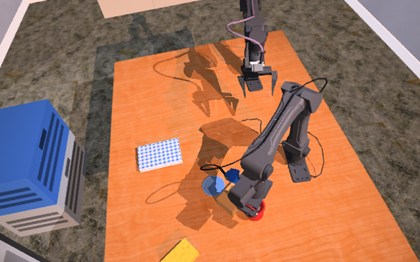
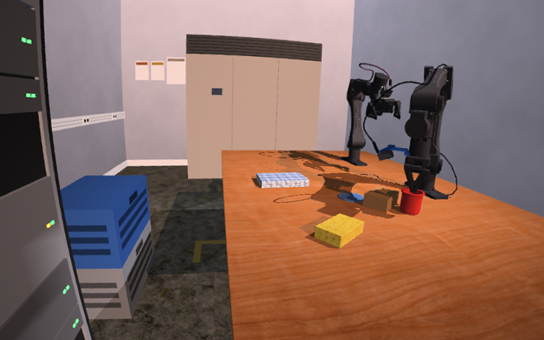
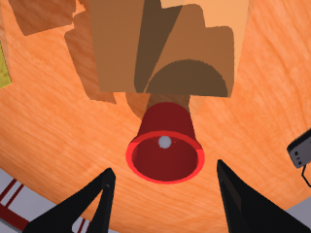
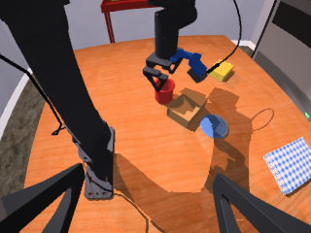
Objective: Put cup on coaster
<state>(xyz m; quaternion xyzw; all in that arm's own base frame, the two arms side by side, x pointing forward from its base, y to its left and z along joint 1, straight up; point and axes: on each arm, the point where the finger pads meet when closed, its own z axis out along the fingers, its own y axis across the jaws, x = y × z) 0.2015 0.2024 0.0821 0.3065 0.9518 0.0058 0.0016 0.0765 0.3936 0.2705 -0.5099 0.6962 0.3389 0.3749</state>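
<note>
The red cup is 50 mm below my left hand. The rest, counted from my left hand: tan block: 50 mm ahead, 80 mm to the right, 60 mm below; round blue coaster: 110 mm ahead, 160 mm to the right, 80 mm below.
</note>
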